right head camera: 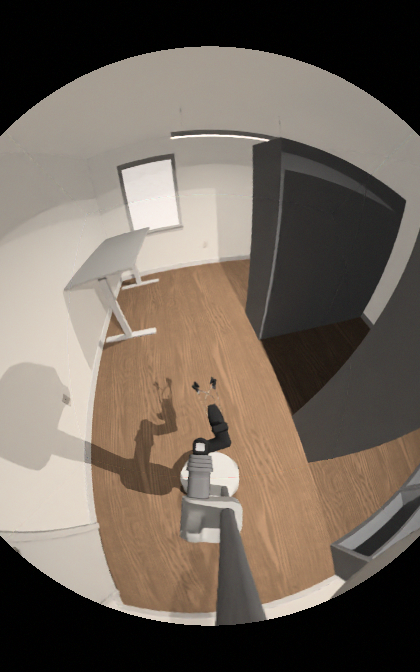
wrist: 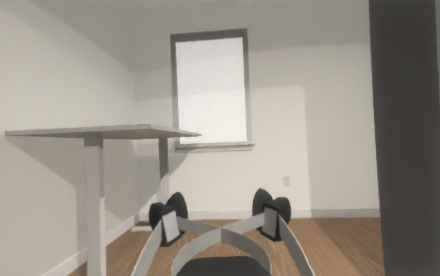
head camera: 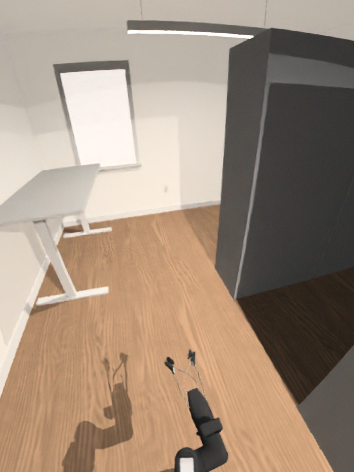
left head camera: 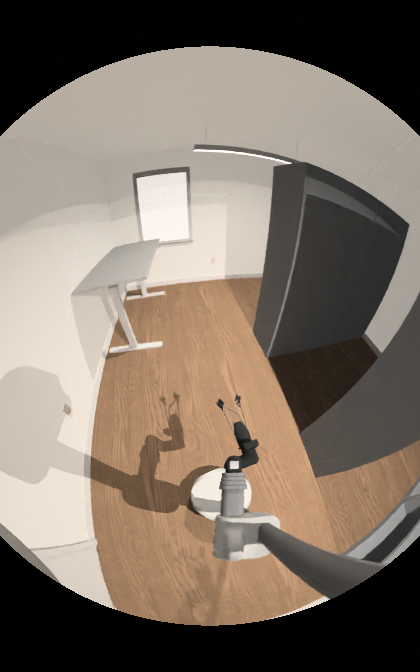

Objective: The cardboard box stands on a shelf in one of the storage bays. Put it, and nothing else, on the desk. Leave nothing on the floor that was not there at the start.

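Frame: origin at the robot's base, x ahead, y left, z up, level; millimetres.
Seen in the pictures: gripper, fingertip midpoint: (wrist: 219,206) (head camera: 178,353).
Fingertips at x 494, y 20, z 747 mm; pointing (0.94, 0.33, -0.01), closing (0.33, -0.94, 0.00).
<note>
A point is followed by its place in that frame.
The desk (head camera: 55,192) {z 922, x 1821, y 1107 mm} (left head camera: 122,265) (right head camera: 110,255) (wrist: 100,131) {z 897, x 1367, y 955 mm} has a grey top and white legs and stands at the left wall, ahead of the robot. No object shows on the part of its top in view. My gripper (head camera: 181,359) {z 747, x 494, y 20 mm} (left head camera: 229,401) (right head camera: 205,384) (wrist: 219,206) {z 747, x 494, y 20 mm} is open and empty, with its two dark fingertips apart. It is held over the wooden floor, to the right of and nearer than the desk. The cardboard box does not show in these views.
A tall dark shelf unit (head camera: 245,165) {z 1169, x 1490, y -449 mm} (left head camera: 282,260) (right head camera: 265,240) (wrist: 406,140) {z 787, x 1573, y -429 mm} stands at the right. A second grey panel (head camera: 335,405) {z 349, x 387, y -717 mm} (left head camera: 360,415) (right head camera: 350,415) is nearer on the right. An open shelf (right head camera: 345,562) is at the lower right. A window (head camera: 100,117) {z 1462, x 3094, y 985 mm} (wrist: 211,90) {z 1415, x 3095, y 975 mm} is in the far wall.
</note>
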